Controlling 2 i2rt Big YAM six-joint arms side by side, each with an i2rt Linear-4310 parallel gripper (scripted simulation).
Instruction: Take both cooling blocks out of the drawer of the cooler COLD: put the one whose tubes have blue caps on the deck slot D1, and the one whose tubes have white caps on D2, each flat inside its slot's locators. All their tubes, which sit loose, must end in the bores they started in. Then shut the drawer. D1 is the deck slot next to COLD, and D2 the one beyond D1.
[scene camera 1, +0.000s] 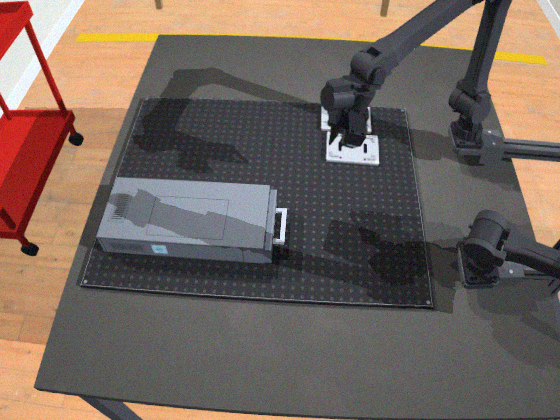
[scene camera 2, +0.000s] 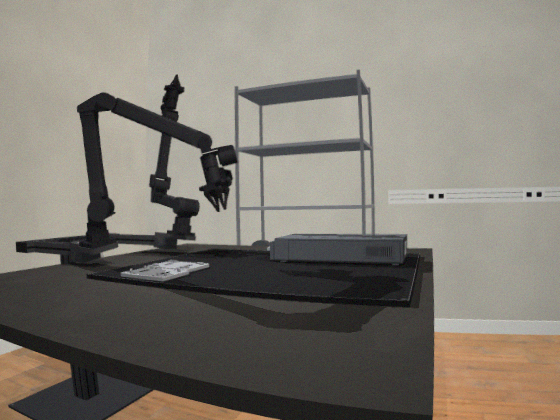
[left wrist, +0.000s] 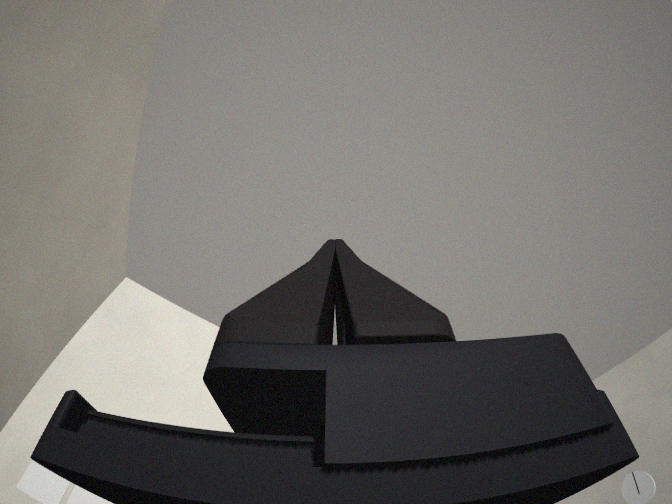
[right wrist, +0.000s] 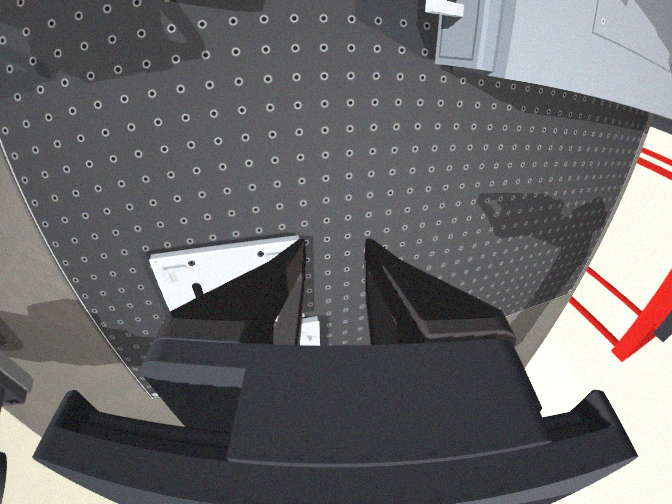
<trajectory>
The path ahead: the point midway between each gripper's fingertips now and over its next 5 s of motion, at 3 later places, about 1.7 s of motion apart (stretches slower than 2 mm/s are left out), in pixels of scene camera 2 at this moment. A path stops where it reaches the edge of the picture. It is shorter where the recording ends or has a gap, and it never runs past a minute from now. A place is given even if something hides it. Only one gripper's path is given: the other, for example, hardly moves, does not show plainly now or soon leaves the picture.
My right gripper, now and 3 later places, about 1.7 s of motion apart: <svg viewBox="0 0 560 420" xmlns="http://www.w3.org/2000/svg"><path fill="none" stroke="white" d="M221 210L263 227L274 233L273 236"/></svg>
</trajectory>
